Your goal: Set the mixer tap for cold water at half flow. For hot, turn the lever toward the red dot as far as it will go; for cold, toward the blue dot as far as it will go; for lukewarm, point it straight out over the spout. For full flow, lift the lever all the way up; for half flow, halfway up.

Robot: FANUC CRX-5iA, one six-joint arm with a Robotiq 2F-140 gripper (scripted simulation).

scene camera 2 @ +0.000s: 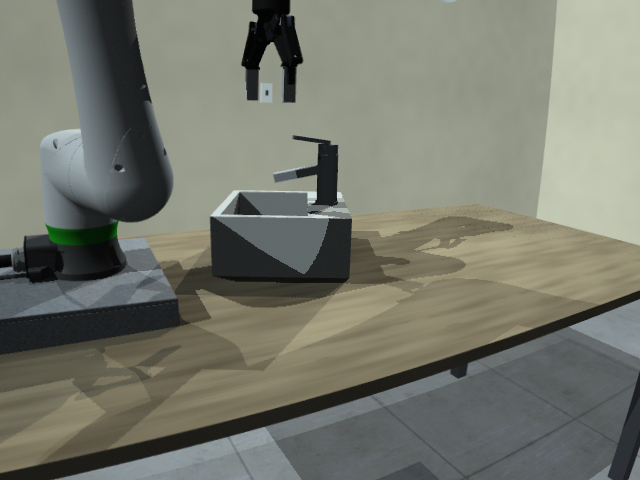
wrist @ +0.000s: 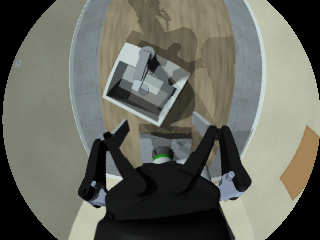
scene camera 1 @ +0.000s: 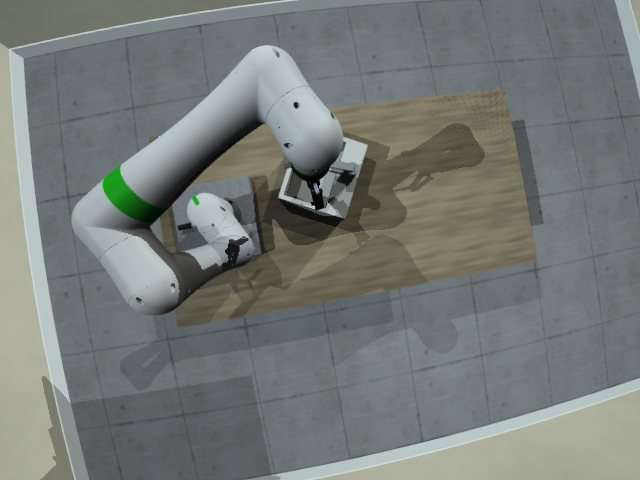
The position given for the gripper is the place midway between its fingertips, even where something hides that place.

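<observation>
Scene camera 2 shows the gripper (scene camera 2: 268, 101) together with a mixer tap (scene camera 2: 326, 169) and a basin (scene camera 2: 306, 240). In the wrist view the basin (wrist: 151, 103) appears again, and so does the gripper (wrist: 160, 121). Scene camera 1 shows the basin as well (scene camera 1: 337, 196).
</observation>
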